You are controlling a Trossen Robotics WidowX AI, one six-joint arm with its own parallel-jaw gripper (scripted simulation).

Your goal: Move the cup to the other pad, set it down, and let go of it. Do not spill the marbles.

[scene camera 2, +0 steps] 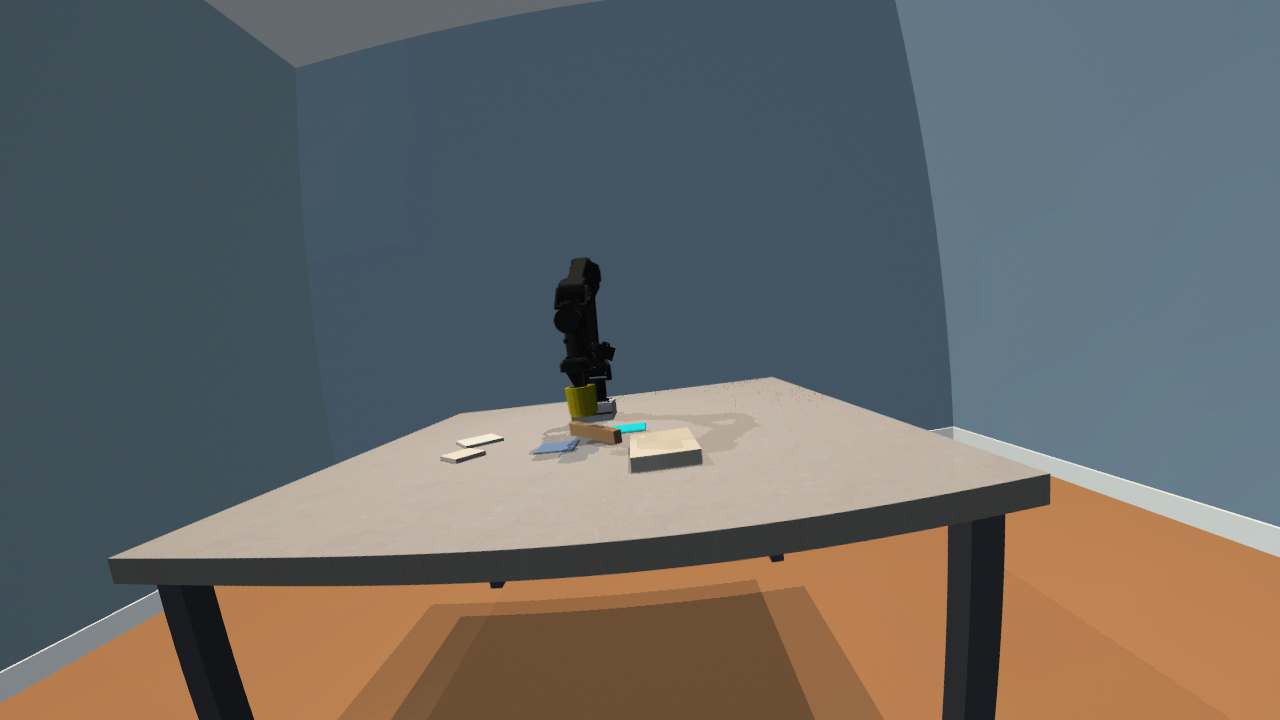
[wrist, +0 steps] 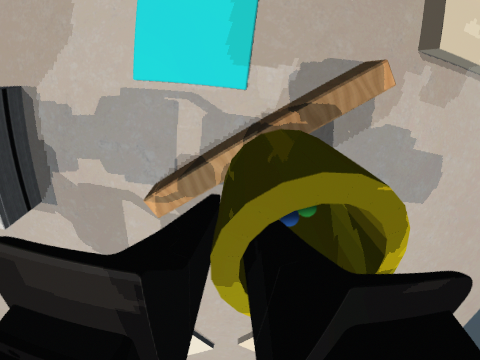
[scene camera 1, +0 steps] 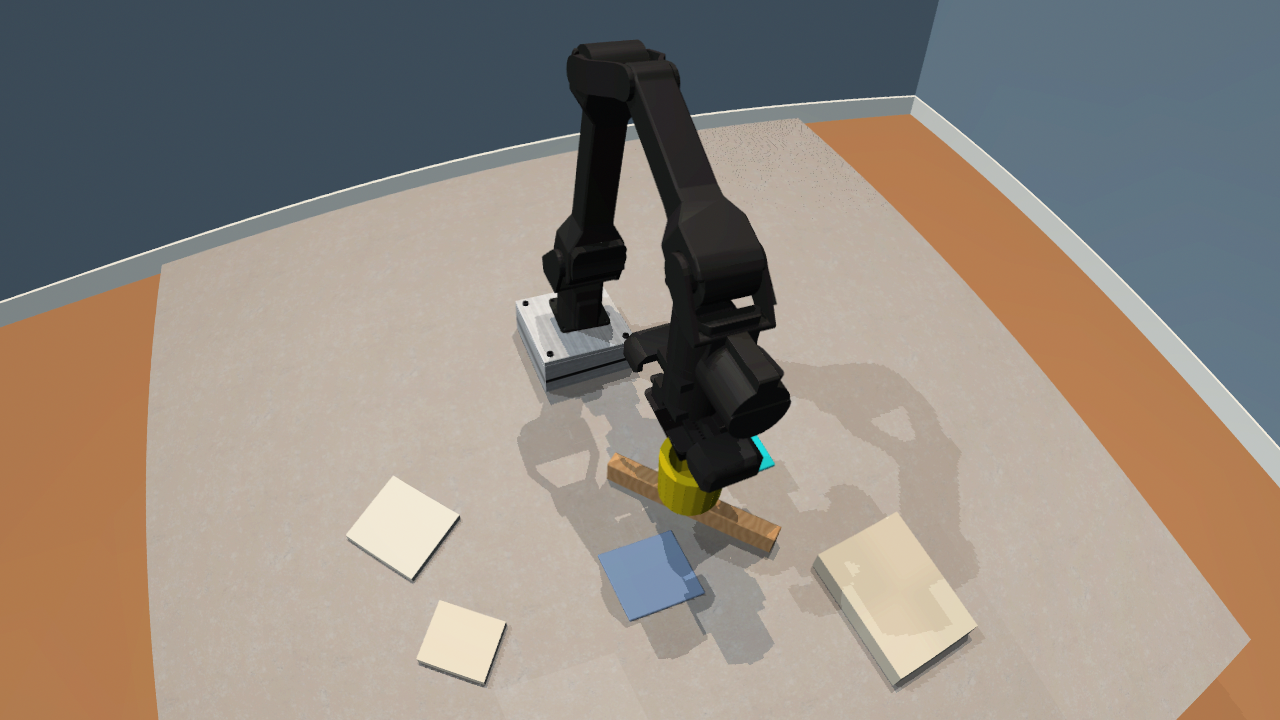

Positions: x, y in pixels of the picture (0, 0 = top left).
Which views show my gripper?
Scene camera 2, the wrist view and scene camera 1: all of them.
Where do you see a yellow cup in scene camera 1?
678, 490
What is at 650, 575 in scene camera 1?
A blue pad.
